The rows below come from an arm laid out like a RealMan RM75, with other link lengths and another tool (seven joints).
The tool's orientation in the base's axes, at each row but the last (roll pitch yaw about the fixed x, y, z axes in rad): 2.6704, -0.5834, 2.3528; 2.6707, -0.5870, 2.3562; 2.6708, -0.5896, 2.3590; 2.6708, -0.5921, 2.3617; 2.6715, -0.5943, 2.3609; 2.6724, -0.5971, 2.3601; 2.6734, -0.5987, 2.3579; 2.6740, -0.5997, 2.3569
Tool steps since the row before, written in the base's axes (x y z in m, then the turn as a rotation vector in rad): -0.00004, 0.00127, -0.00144, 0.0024, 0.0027, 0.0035; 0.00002, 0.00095, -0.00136, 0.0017, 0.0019, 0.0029; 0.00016, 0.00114, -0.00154, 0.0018, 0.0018, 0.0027; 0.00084, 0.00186, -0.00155, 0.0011, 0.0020, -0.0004; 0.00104, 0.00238, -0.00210, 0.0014, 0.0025, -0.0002; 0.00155, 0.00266, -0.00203, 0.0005, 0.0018, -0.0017; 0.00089, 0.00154, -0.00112, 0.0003, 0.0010, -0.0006; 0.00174, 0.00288, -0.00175, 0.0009, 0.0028, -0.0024
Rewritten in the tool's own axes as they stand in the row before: -0.00002, -0.00001, 0.00192, 0.0021, 0.0045, -0.0009; -0.00021, -0.00007, 0.00164, 0.0017, 0.0033, -0.0009; -0.00028, 0.00007, 0.00190, 0.0015, 0.0033, -0.0008; -0.00028, 0.00094, 0.00237, 0.0003, 0.0016, 0.0016; -0.00040, 0.00113, 0.00312, 0.0005, 0.0022, 0.0018; -0.00050, 0.00170, 0.00323, -0.0002, 0.0006, 0.0024; -0.00025, 0.00100, 0.00183, 0.0001, 0.0005, 0.0011; -0.00032, 0.00206, 0.00317, -0.0002, 0.0011, 0.0036
